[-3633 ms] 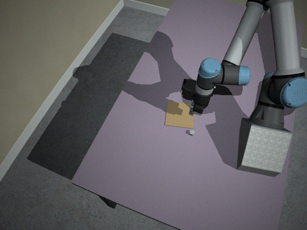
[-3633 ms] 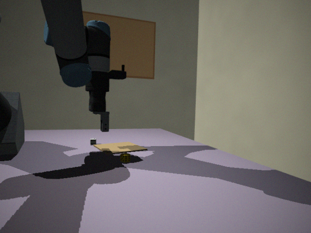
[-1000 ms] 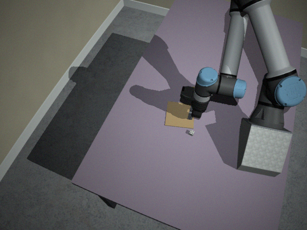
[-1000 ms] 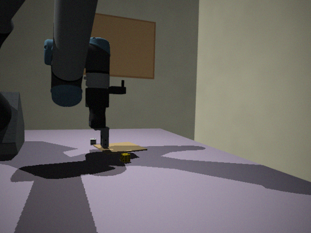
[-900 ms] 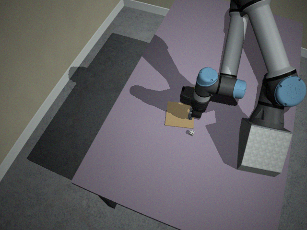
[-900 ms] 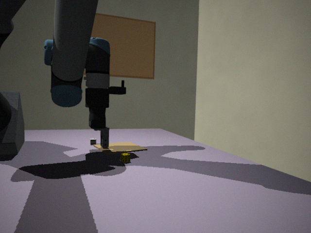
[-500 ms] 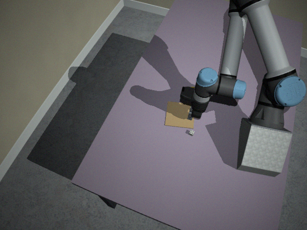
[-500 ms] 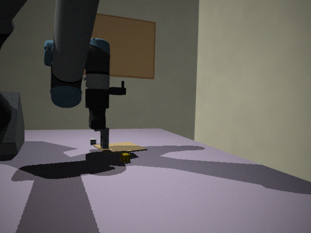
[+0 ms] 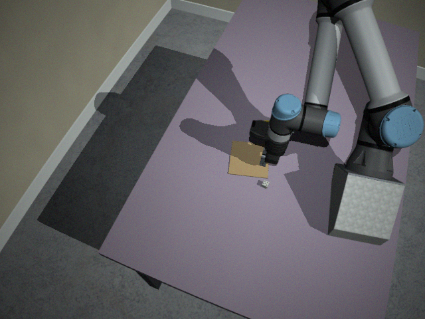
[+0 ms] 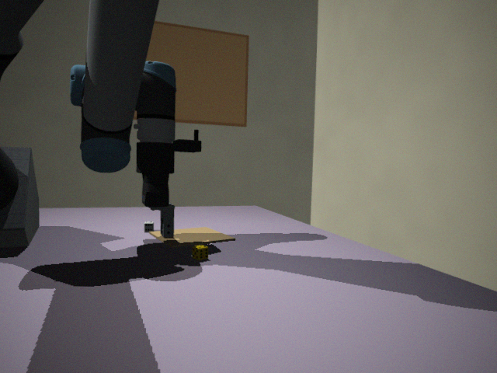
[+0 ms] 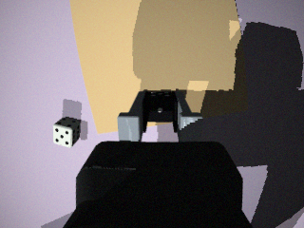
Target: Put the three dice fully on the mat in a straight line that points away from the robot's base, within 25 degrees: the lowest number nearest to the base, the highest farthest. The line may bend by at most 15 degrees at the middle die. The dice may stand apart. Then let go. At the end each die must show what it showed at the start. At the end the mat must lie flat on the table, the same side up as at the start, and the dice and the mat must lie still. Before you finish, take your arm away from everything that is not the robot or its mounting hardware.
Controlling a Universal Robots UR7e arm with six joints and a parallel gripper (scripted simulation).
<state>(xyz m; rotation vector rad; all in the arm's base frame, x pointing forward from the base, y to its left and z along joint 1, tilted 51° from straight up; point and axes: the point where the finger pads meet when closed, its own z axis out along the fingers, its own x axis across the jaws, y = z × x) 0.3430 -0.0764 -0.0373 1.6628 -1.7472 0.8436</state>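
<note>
Right now my hand is 10 mm above the black die. Also, from my hand: white die (90 mm to the left, 20 mm behind, 10 mm below); tan mat (50 mm ahead, 20 mm below); yellow die (170 mm to the right, 20 mm ahead, 10 mm below).
</note>
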